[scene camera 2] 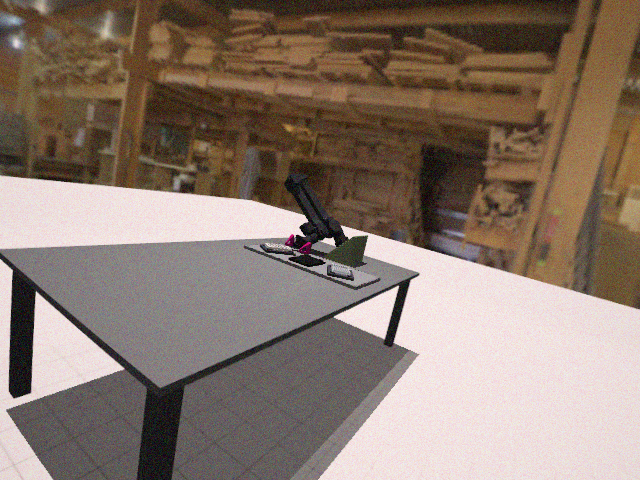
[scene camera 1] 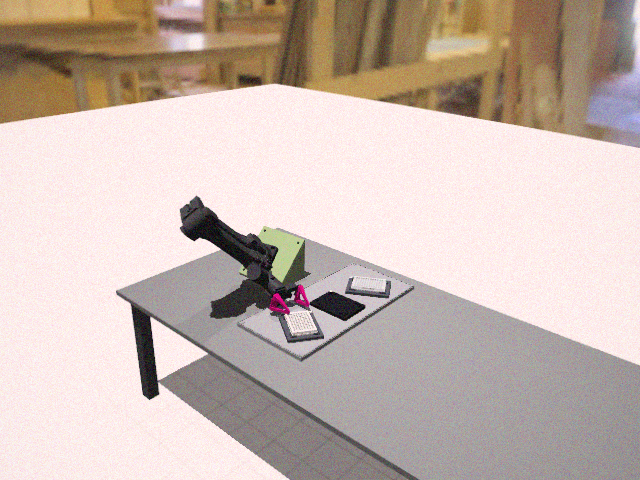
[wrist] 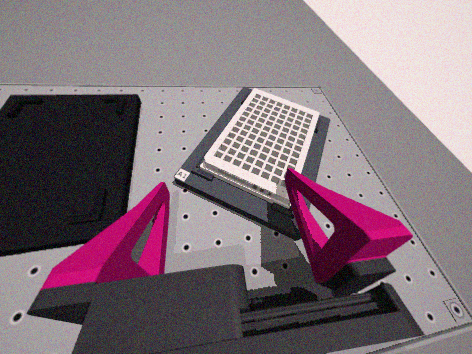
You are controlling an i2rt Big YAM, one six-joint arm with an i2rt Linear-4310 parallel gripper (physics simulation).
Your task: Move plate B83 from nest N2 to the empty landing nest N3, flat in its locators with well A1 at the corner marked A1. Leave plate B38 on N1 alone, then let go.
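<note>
A white well plate [scene camera 1: 301,322] [scene camera 2: 276,248] [wrist: 265,137] lies in a dark grey nest [scene camera 1: 305,339] [wrist: 225,194] whose A1 tag shows in the wrist view. A second white plate [scene camera 1: 368,284] [scene camera 2: 340,270] sits in another dark nest [scene camera 1: 369,295]. Neither plate's name can be read. Between them is the empty black nest [scene camera 1: 337,305] [scene camera 2: 307,260] [wrist: 65,165], with raised corner locators. My gripper [scene camera 1: 298,308] [scene camera 2: 298,244] [wrist: 227,180] is open and empty, at the arm-side end of the first plate. Its right finger in the wrist view overlaps that plate's near corner; contact cannot be told.
The nests stand on a light grey perforated board [scene camera 1: 268,328] [scene camera 2: 367,281] [wrist: 200,230] on the grey table [scene camera 1: 439,372] [scene camera 2: 206,310]. A green wedge-shaped block [scene camera 1: 283,253] [scene camera 2: 351,251] stands behind the board, beside the arm. The first nest lies near one end of the board.
</note>
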